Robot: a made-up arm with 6 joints.
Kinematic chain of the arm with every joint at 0, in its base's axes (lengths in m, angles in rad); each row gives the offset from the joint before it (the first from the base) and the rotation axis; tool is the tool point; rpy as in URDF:
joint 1: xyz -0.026 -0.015 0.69 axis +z
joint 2: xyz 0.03 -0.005 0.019 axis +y
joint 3: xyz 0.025 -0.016 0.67 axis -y
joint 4: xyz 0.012 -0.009 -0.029 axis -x
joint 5: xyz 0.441 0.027 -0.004 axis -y
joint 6: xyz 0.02 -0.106 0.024 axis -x
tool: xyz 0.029 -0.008 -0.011 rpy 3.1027 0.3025 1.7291
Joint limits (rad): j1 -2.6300..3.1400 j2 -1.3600..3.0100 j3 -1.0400..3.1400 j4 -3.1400..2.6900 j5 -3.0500..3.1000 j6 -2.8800..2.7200
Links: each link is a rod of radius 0.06 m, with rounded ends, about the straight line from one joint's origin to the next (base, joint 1, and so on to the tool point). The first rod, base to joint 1, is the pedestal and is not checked.
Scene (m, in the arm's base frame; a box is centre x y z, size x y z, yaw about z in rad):
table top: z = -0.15
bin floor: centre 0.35 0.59 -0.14 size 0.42 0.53 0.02 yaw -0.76
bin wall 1: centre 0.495 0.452 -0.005 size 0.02 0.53 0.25 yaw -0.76
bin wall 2: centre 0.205 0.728 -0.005 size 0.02 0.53 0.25 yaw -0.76
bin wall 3: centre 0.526 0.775 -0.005 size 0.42 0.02 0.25 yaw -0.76
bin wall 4: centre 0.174 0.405 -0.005 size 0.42 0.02 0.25 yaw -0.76
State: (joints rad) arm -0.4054 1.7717 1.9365 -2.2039 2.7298 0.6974
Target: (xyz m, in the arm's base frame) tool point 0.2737 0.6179 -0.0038
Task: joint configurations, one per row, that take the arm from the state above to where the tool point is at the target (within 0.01 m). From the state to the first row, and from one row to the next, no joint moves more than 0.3 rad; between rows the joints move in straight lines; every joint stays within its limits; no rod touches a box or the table.
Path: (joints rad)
1: -0.1558 1.7404 1.6579 -2.2000 2.7285 0.7040
2: 0.0937 1.7091 1.3794 -2.1960 2.7272 0.7106
3: 0.3433 1.6777 1.1008 -2.1921 2.7259 0.7172
4: 0.5928 1.6464 0.8222 -2.1881 2.7246 0.7238
5: 0.8424 1.6151 0.5436 -2.1842 2.7232 0.7303
6: 1.0919 1.5838 0.2651 -2.1802 2.7219 0.7369
7: 1.0880 1.7972 0.5635 -2.2096 2.7376 0.7343
8: 1.0841 2.0107 0.8620 -2.2391 2.7533 0.7317

